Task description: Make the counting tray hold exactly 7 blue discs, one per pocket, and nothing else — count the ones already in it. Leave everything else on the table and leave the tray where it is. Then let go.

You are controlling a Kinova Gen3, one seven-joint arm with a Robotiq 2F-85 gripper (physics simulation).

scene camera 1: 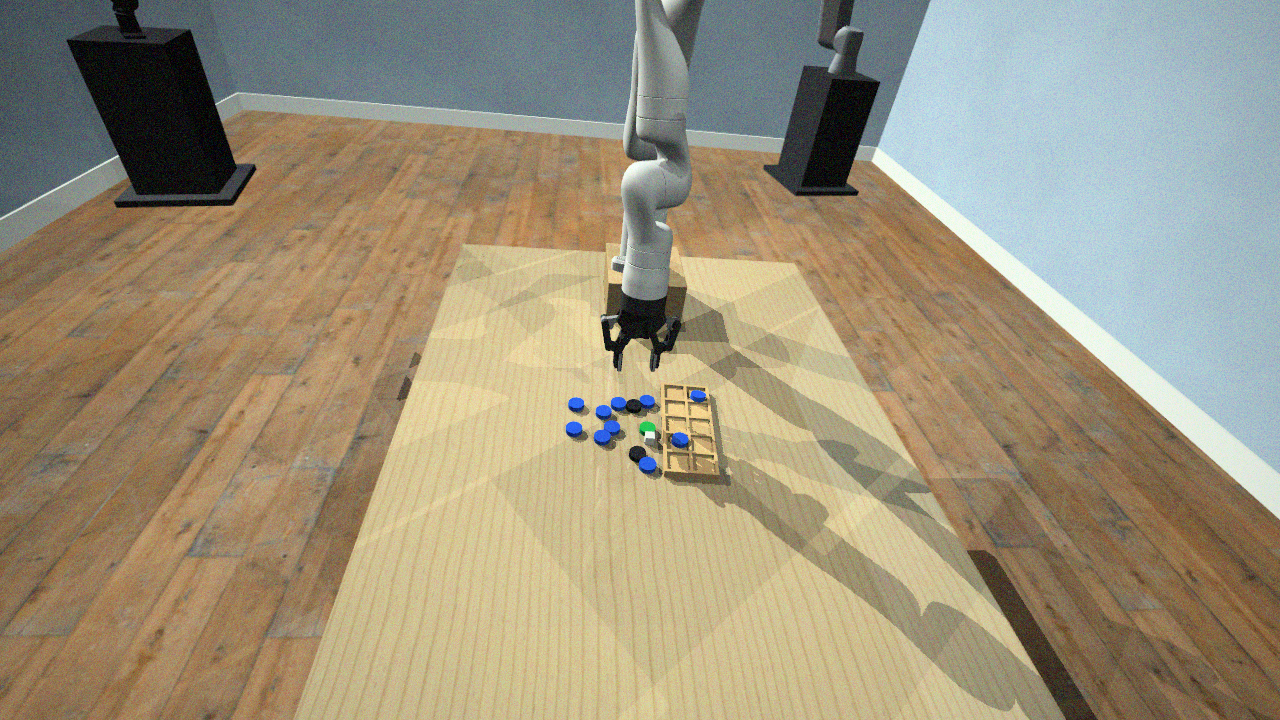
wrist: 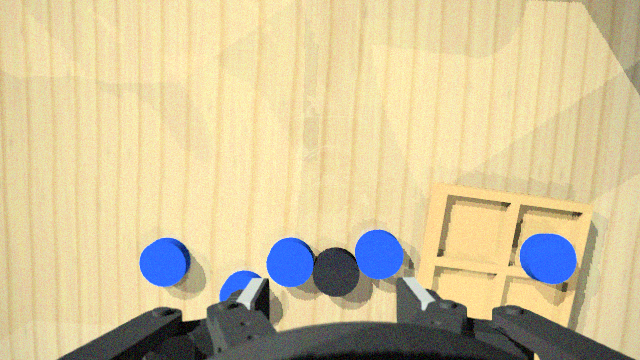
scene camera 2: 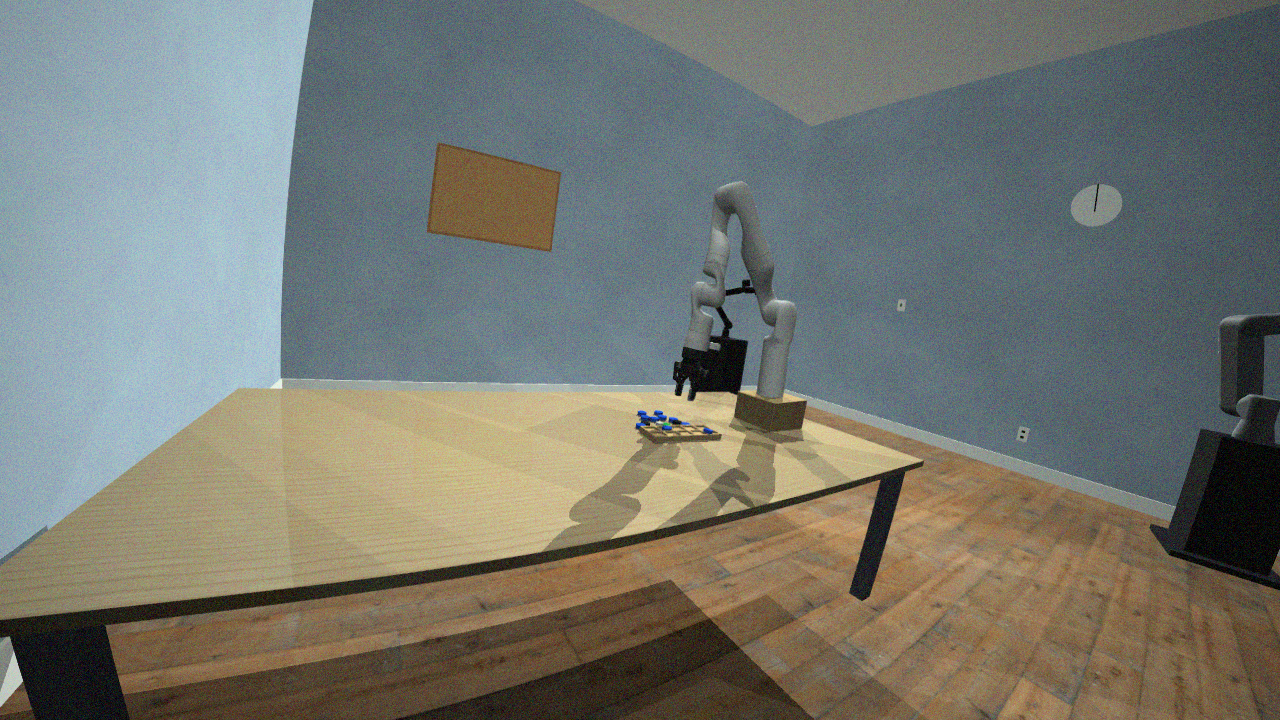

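Note:
The wooden counting tray (scene camera 1: 690,474) (wrist: 514,195) has two columns of pockets. One blue disc (scene camera 1: 698,395) (wrist: 548,258) is at its far right pocket and overlaps the divider in the wrist view; I cannot tell if it lies flat. Another blue disc (scene camera 1: 680,439) is in the left column, nearer the front. Several blue discs lie left of the tray, among them one (scene camera 1: 646,401) (wrist: 379,254) near its far left corner, touching or almost touching a black disc (scene camera 1: 633,405) (wrist: 336,272). My gripper (scene camera 1: 636,365) (scene camera 2: 684,394) (wrist: 332,300) is partly open and empty, above the table behind these discs.
A green disc (scene camera 1: 647,428) and a small white cube (scene camera 1: 649,437) lie close to the tray's left side. A second black disc (scene camera 1: 637,454) lies by a blue disc (scene camera 1: 647,464) near the tray's front left corner. The arm's wooden base block (scene camera 2: 769,411) stands behind.

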